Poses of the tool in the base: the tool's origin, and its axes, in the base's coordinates. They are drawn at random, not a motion.
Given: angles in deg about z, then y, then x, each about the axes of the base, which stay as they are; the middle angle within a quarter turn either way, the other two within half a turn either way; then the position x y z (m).
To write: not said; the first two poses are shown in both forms.
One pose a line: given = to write
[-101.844 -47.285 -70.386 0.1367 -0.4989 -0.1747] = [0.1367 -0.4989 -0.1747 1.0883 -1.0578 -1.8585]
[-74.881 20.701 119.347 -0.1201 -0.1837 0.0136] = [-0.1201 -0.1837 0.0136 2.4309 0.9212 1.1556]
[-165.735 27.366 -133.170 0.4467 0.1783 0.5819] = [0.4467 0.1783 0.5819 2.2299 0.1254 2.6210]
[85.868 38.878 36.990 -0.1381 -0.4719 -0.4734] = [-0.1381 -0.4719 -0.4734 0.7182 -0.5992 1.5028]
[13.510 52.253 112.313 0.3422 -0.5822 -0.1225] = [0.3422 -0.5822 -0.1225 1.8440 -0.5329 0.8078]
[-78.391 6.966 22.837 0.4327 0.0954 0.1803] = [0.4327 0.0954 0.1803 -0.0343 0.4144 -1.3508]
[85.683 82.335 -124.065 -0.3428 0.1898 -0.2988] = [-0.3428 0.1898 -0.2988 -1.6915 0.9015 -1.5546]
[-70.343 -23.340 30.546 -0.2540 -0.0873 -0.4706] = [-0.2540 -0.0873 -0.4706 0.5568 0.3724 -1.2328]
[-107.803 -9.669 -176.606 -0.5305 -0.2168 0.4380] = [-0.5305 -0.2168 0.4380 -2.9987 -0.1078 1.8788]
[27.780 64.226 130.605 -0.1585 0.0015 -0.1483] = [-0.1585 0.0015 -0.1483 2.1883 -1.0601 0.6648]
